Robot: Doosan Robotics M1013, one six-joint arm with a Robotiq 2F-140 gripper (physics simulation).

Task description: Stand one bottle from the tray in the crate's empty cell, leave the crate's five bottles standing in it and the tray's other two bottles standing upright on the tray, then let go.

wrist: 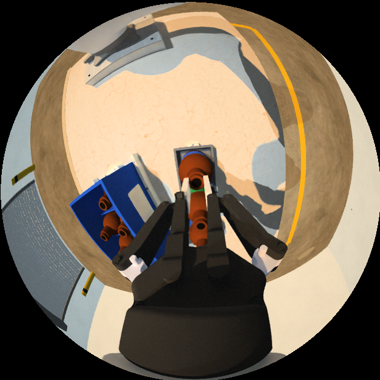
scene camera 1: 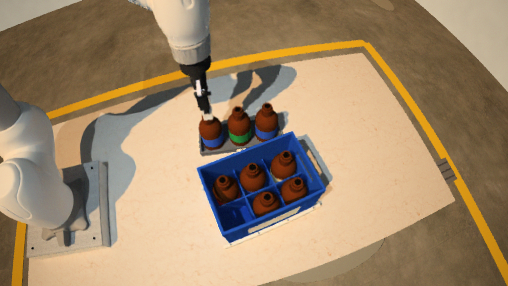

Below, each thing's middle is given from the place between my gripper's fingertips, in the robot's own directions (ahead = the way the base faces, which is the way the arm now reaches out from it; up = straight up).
Right now my hand is 9 cm short of the green-banded bottle (scene camera 1: 239, 124), 7 cm above it and 2 cm to the left of it.
